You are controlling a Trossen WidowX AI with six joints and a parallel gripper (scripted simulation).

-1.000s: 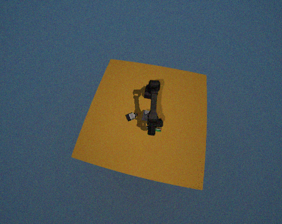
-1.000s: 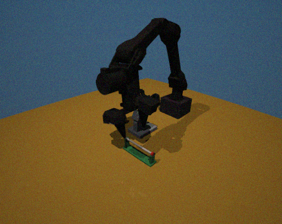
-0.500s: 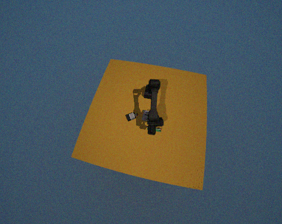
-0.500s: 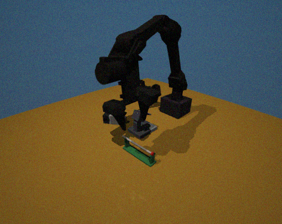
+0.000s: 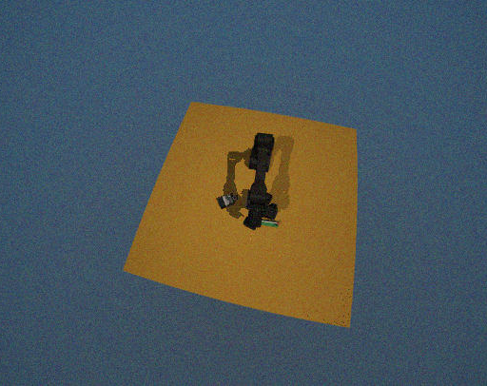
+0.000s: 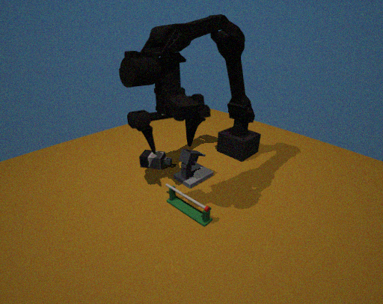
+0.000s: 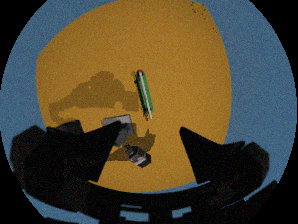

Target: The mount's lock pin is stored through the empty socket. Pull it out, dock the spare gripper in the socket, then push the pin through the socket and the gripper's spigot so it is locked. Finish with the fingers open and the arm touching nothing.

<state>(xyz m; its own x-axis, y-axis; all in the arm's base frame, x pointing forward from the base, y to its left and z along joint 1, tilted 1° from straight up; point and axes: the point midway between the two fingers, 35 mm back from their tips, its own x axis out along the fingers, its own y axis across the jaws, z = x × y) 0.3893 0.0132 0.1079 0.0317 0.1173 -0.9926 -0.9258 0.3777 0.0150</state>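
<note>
Now: gripper tip 19 cm to the left of the spare gripper, 14 cm above it and 10 cm past it. Round my gripper tip: grey mount: 12 cm behind, 11 cm below, 4 cm to the right; then green mount: 14 cm below, 5 cm to the left.
</note>
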